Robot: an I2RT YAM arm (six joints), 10 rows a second.
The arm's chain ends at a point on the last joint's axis. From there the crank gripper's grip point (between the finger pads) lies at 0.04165 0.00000 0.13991 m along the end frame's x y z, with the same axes.
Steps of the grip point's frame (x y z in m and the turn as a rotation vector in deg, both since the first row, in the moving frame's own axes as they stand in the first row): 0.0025, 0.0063, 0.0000, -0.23, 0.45, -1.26; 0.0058, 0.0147, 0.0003, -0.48, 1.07, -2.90; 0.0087, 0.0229, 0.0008, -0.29, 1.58, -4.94; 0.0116, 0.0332, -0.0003, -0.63, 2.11, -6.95; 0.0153, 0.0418, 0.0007, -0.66, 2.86, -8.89; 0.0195, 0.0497, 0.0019, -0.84, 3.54, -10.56; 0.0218, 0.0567, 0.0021, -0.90, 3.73, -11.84; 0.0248, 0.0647, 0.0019, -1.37, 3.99, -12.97; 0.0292, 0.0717, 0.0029, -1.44, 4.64, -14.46; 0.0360, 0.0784, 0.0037, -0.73, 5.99, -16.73; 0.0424, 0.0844, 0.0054, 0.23, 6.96, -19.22; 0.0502, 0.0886, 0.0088, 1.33, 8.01, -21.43
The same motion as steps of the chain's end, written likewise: 0.0014, 0.0067, 0.0003, -0.23, 0.45, -1.26; 0.0032, 0.0157, 0.0011, -0.48, 1.07, -2.90; 0.0050, 0.0259, 0.0020, -0.29, 1.58, -4.94; 0.0067, 0.0370, 0.0013, -0.63, 2.11, -6.95; 0.0088, 0.0472, 0.0029, -0.66, 2.86, -8.89; 0.0115, 0.0561, 0.0047, -0.84, 3.54, -10.56; 0.0135, 0.0640, 0.0050, -0.90, 3.73, -11.84; 0.0159, 0.0719, 0.0050, -1.37, 3.99, -12.97; 0.0190, 0.0801, 0.0066, -1.44, 4.64, -14.46; 0.0233, 0.0908, 0.0087, -0.73, 5.99, -16.73; 0.0285, 0.1014, 0.0114, 0.23, 6.96, -19.22; 0.0350, 0.1105, 0.0160, 1.33, 8.01, -21.43
